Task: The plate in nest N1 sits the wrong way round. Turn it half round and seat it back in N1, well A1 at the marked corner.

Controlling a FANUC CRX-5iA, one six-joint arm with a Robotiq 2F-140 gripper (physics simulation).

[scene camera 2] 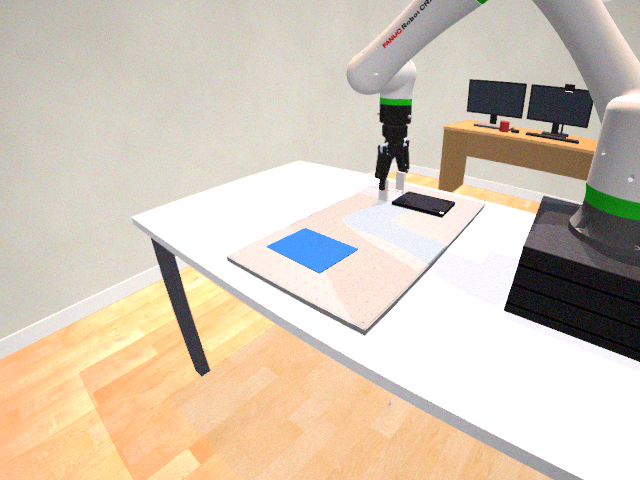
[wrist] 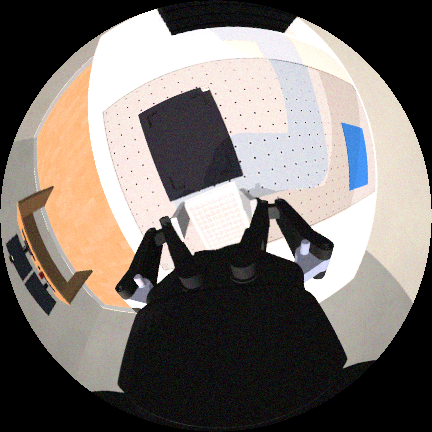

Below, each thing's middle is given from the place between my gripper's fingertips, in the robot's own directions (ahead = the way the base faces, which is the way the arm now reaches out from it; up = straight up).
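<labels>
White well plate [wrist: 217, 214], 4 cm ahead of my hand, 1 cm to the left of it. Flat blue rectangle [scene camera 2: 313, 250], 40 cm to the left of my hand, 7 cm behind it. Black nest [scene camera 2: 418, 202], 11 cm behind my hand, 2 cm to the right of it.
</labels>
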